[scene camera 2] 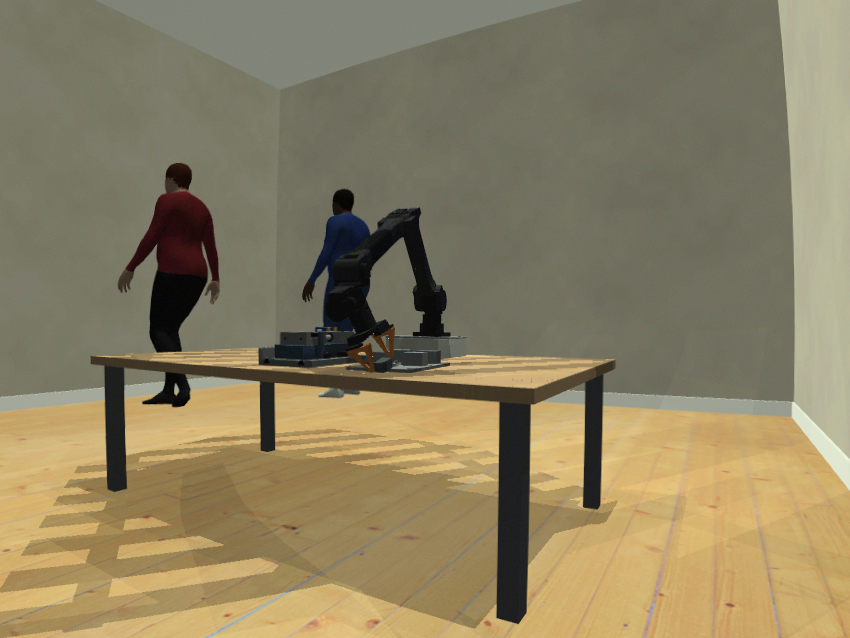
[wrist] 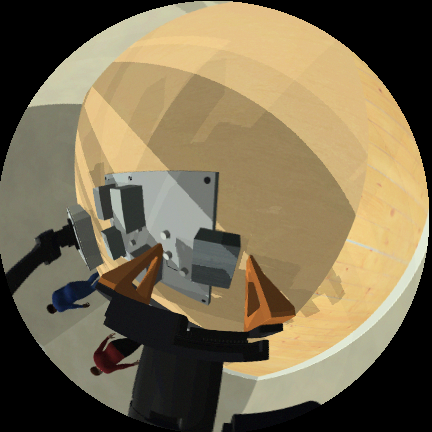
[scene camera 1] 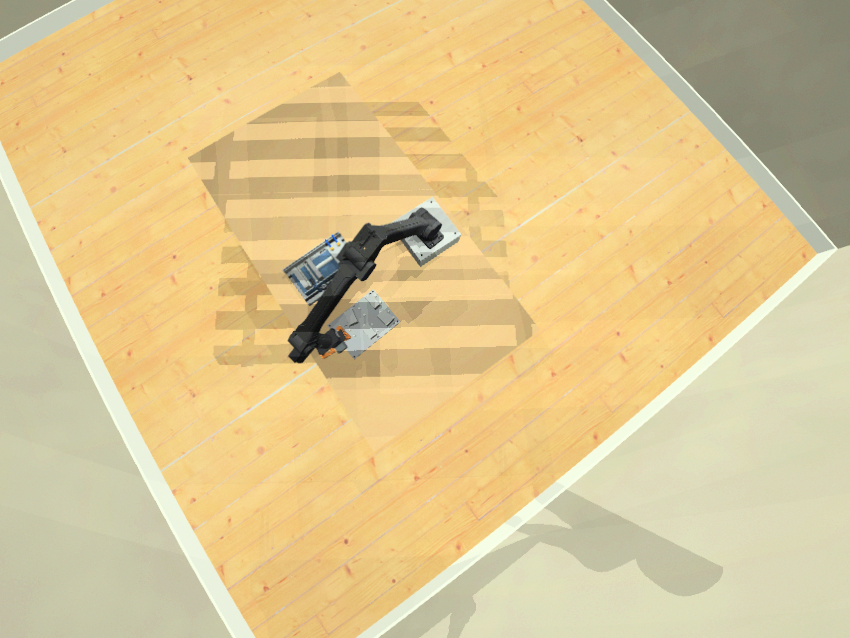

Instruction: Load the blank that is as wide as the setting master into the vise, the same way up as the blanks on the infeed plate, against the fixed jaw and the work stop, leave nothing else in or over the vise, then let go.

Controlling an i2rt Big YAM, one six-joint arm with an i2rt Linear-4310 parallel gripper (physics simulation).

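Places are measured from the arm's base along level axes (x left, y back, z up), in millimetres.
Pixels of known places: gripper, fingertip midpoint: [scene camera 2: 382, 364] [wrist: 203, 253] [scene camera 1: 342, 343]; arm's base at its link origin: [scene camera 2: 431, 336] [wrist: 73, 232] [scene camera 1: 428, 234].
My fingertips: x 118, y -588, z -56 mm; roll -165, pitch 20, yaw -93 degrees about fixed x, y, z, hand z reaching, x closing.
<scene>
Ahead of a thing's pixels: the offset from my fingertips to its top centre. "spot": to the spot under its first point.
My gripper [scene camera 1: 336, 344] [scene camera 2: 381, 363] [wrist: 203, 253] is open and empty, low over the edge of the grey infeed plate @(dy +124, dx -10, dz -10 mm) [scene camera 1: 357, 343] [wrist: 195, 200]. In the wrist view its orange fingertips appear on either side of a grey blank @(dy -13, dx -3, dz +19 mm) [wrist: 216, 262] at the plate's edge; contact cannot be made out. Other grey blanks @(dy +121, dx +36, dz +26 mm) [wrist: 131, 207] @(dy +211, dx +37, dz +26 mm) [wrist: 103, 201] @(dy +216, dx -53, dz +26 mm) [wrist: 114, 242] stand on the plate's far part. Part of another is hidden behind the left finger. The blue and grey vise @(dy +149, dx -313, dz +81 mm) [scene camera 1: 302, 274] [scene camera 2: 295, 351] stands beside the plate, partly hidden by the arm. Which piece is the setting master cannot be told.
Small pegs @(spot: dy +56, dx +5, dz -3 mm) [wrist: 165, 235] stand on the plate near the blank. The arm's base box [scene camera 1: 439, 233] [scene camera 2: 453, 345] is behind the plate. The forearm passes over the vise's side in scene camera 1. The wooden table's [scene camera 2: 480, 388] near edge is close to the gripper. Two people stand beyond the table.
</scene>
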